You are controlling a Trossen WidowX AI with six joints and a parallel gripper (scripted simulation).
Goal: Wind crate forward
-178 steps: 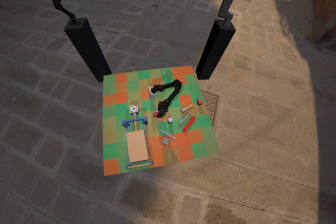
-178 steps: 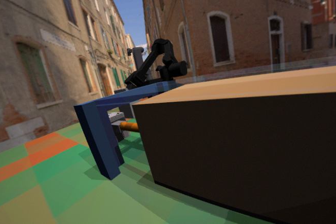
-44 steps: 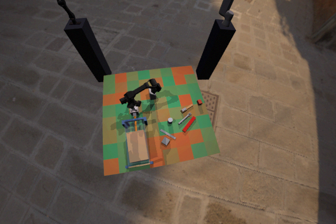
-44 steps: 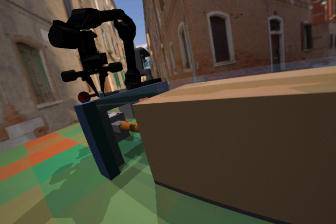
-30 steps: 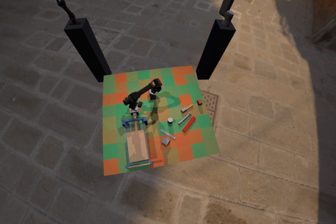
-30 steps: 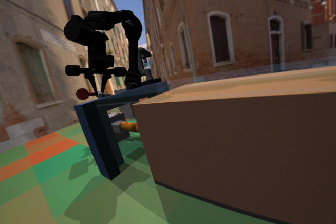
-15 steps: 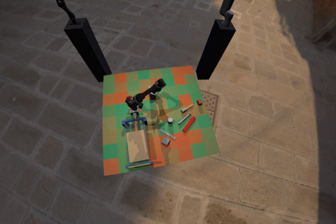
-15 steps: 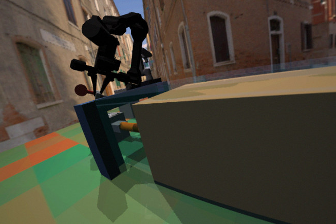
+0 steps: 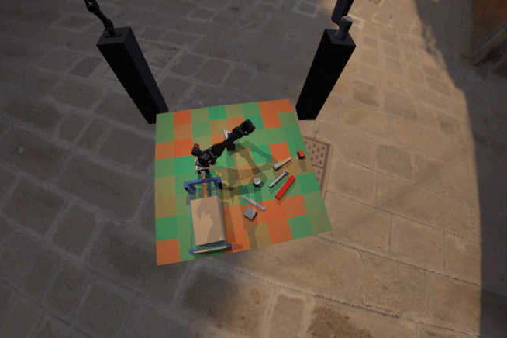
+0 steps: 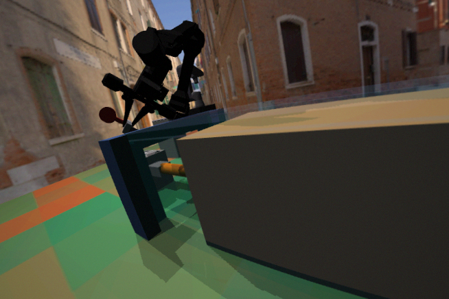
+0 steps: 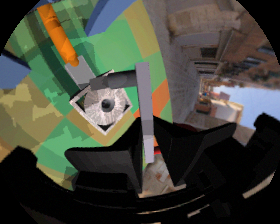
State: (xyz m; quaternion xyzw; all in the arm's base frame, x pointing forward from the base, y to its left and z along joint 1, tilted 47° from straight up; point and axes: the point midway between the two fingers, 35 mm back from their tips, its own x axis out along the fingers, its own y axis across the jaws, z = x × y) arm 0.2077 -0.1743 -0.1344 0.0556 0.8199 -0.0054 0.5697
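Now: the red knob 5 cm behind my gripper tip, 3 cm above it and 1 cm to the right of it. From my gripper tip the other things lie so: grey winch (13 cm below); grey winch handle (1 cm behind, 1 cm above); round puck (42 cm to the left, 17 cm ahead, 13 cm below).
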